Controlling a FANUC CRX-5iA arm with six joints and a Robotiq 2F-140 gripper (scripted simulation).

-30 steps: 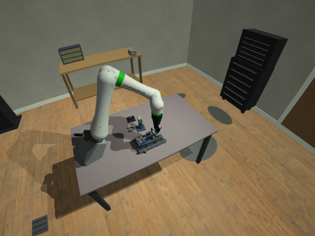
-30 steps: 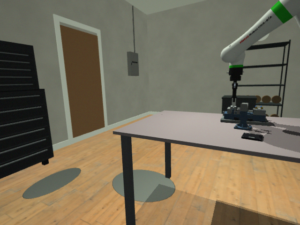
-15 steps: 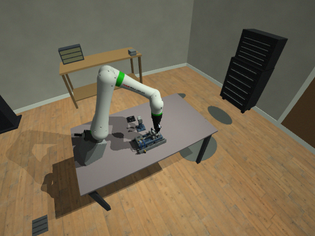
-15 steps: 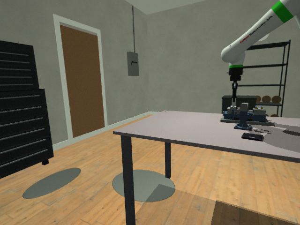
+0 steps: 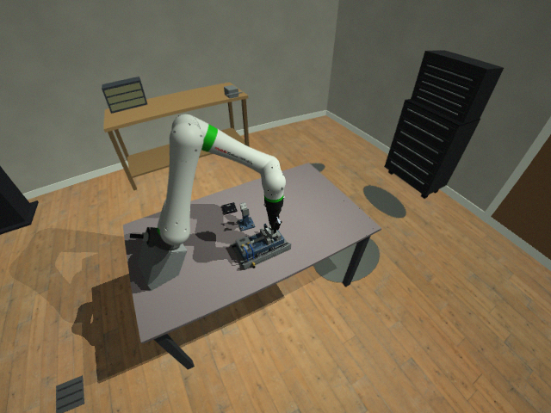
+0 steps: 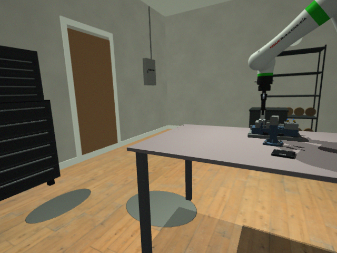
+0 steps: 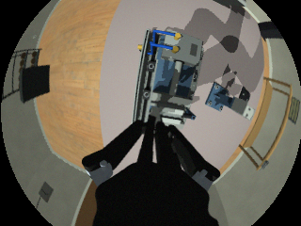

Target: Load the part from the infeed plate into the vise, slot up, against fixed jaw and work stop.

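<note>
Right now the part is 4 cm to the left of my hand and 4 cm below it. Also, from my hand: air cylinder: 17 cm behind, 3 cm to the left, 6 cm below; then vise: 7 cm behind, 3 cm to the left, 10 cm below; then black infeed plate: 13 cm behind, 43 cm to the left, 13 cm below.
</note>
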